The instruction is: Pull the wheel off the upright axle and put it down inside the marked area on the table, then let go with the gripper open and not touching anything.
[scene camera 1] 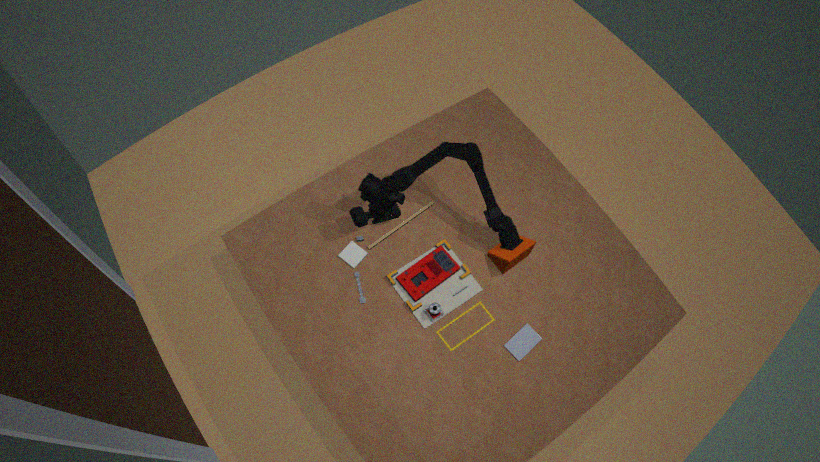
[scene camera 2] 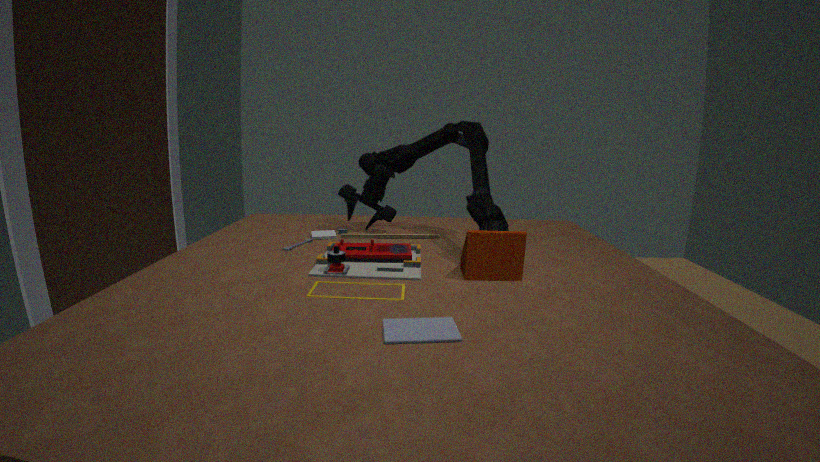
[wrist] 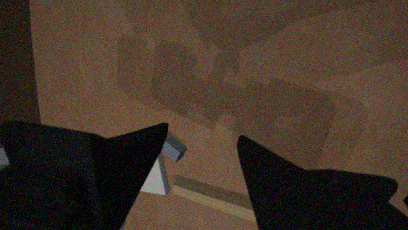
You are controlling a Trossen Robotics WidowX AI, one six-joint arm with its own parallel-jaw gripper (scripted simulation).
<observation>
My gripper is open, with nothing in its grasp. I also see a red assembly, a wooden stick and a grey tile.
My gripper is seen too in scene camera 1 and in the wrist view.
</observation>
